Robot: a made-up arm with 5 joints.
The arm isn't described. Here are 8 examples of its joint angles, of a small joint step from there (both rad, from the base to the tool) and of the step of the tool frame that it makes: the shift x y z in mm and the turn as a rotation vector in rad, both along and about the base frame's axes.
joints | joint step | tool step
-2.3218 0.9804 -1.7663 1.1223 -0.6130 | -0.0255 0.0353 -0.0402 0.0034 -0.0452 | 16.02 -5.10 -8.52 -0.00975 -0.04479 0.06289
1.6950 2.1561 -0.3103 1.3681 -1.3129 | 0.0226 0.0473 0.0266 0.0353 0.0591 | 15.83 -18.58 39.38 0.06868 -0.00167 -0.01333
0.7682 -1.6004 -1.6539 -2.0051 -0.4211 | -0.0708 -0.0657 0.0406 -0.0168 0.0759 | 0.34 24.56 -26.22 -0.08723 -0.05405 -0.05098
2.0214 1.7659 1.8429 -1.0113 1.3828 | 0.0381 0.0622 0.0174 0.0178 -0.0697 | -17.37 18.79 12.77 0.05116 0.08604 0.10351
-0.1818 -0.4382 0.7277 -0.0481 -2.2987 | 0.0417 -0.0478 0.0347 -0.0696 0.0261 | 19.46 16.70 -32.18 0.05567 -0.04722 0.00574
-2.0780 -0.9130 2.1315 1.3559 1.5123 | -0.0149 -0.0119 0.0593 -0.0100 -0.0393 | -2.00 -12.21 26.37 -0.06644 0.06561 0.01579
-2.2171 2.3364 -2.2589 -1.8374 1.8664 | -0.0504 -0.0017 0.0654 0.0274 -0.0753 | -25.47 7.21 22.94 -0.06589 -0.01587 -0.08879
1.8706 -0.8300 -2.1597 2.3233 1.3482 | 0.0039 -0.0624 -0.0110 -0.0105 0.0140 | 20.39 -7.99 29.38 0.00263 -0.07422 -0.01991
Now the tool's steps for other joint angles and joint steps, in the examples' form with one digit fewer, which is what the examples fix.
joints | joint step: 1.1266 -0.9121 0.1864 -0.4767 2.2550 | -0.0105 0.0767 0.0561 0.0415 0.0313
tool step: -31.9 -16.0 -15.1 -0.0249 0.0193 -0.0364
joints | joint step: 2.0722 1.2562 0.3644 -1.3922 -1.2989 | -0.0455 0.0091 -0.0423 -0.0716 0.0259
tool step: 0.6 -6.3 -33.8 -0.0774 0.0872 -0.0207
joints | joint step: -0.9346 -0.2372 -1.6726 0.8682 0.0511 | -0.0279 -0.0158 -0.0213 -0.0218 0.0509
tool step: 17.8 3.1 27.0 0.0209 0.0634 0.0085
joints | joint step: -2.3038 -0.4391 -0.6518 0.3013 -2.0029 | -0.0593 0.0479 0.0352 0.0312 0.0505
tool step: -19.8 40.7 4.3 -0.0453 -0.0096 0.0094
